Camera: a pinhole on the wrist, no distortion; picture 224 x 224 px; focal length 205.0 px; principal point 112.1 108.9 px. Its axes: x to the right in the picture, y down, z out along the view. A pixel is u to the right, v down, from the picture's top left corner.
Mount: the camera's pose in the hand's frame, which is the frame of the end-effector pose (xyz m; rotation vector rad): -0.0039 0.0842 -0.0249 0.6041 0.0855 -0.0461
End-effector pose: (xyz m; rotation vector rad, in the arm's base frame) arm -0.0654 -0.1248 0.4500 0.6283 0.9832 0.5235
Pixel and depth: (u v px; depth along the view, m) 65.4 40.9 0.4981
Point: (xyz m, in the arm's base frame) 0.1963 -0.4976 0.3973
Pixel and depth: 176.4 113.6 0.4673
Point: 0.3444 -0.2206 0.3676
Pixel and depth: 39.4 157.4 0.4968
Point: 0.2924 -0.4006 0.6528
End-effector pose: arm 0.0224 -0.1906 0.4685 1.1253 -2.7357 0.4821
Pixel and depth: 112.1 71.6 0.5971
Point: 0.2408 -0.5793 0.1796
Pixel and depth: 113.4 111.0 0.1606
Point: 0.0197 -0.2370 0.3710
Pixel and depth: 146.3 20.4 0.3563
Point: 0.1453 -0.4606 0.3805
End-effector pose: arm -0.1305 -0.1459 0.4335 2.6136 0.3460 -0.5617
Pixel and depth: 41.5 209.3 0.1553
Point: -0.1974 -0.2742 0.3503
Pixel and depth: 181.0 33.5 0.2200
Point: -0.1300 -0.0877 0.2746
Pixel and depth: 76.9 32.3 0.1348
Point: -0.1799 -0.1477 0.3820
